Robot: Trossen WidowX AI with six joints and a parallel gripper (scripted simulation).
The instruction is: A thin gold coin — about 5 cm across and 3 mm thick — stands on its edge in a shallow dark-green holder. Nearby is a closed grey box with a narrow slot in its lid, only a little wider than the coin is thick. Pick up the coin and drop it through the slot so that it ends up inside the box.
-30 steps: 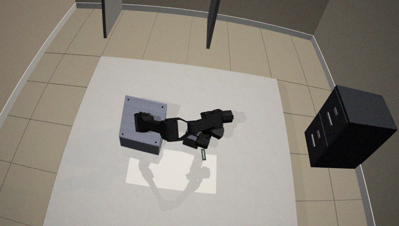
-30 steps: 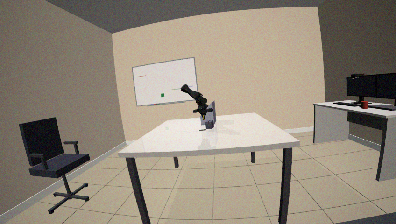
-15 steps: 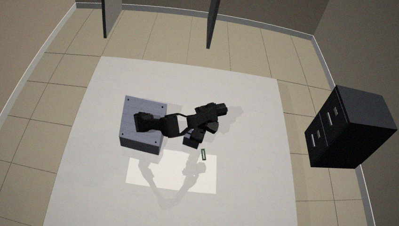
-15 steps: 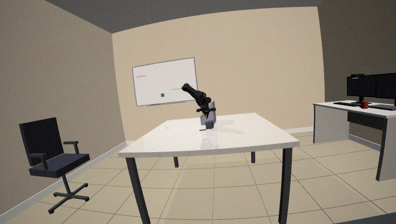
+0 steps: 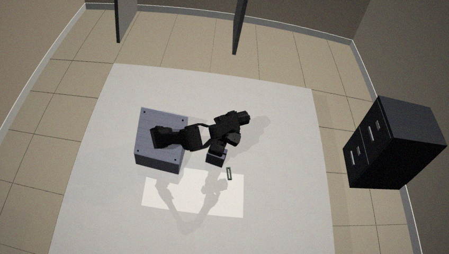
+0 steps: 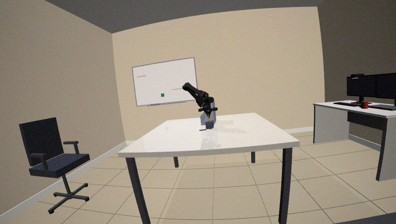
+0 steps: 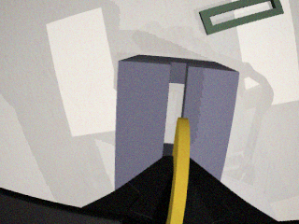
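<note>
Right now the gold coin is 10 mm above my gripper tip.
</note>
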